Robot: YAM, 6 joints.
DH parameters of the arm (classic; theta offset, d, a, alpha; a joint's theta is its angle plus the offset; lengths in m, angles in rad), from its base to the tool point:
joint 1: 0 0.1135 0.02 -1.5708
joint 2: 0 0 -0.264 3.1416
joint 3: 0.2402 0 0.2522 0
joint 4: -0.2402 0 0.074 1.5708
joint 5: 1.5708 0 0 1.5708
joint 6: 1.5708 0.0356 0 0
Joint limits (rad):
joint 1: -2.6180..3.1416
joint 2: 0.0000..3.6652
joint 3: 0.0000..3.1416
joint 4: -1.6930..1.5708
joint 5: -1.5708..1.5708
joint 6: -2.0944..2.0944
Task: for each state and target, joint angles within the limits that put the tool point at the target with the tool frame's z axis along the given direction. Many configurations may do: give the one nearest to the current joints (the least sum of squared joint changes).
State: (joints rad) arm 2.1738 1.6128 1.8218 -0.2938 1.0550 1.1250
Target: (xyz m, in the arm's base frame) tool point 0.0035 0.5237 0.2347 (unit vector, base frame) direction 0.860 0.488 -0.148
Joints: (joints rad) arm 1.6243 2.2709 1.8234 0.1239 1.0865 1.1250
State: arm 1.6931 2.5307 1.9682 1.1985 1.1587 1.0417
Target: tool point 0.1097 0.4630 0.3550 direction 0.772 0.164 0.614
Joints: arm 1.3929 2.2485 1.7982 1.5691 0.8195 1.0417
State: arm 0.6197 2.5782 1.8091 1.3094 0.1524 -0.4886
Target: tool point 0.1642 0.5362 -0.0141 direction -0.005 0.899 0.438
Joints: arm 1.2556 3.1448 2.1313 1.4877 -0.2873 -0.4886
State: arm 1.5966 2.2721 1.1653 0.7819 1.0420 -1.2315
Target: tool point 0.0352 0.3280 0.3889 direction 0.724 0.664 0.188
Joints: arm 1.5398 1.4234 1.1357 0.5552 0.7795 -1.2315
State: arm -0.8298 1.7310 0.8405 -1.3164 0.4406 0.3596
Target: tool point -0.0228 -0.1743 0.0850 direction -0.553 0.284 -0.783
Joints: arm -1.5876 1.6735 0.5594 -0.7940 0.5918 0.3596
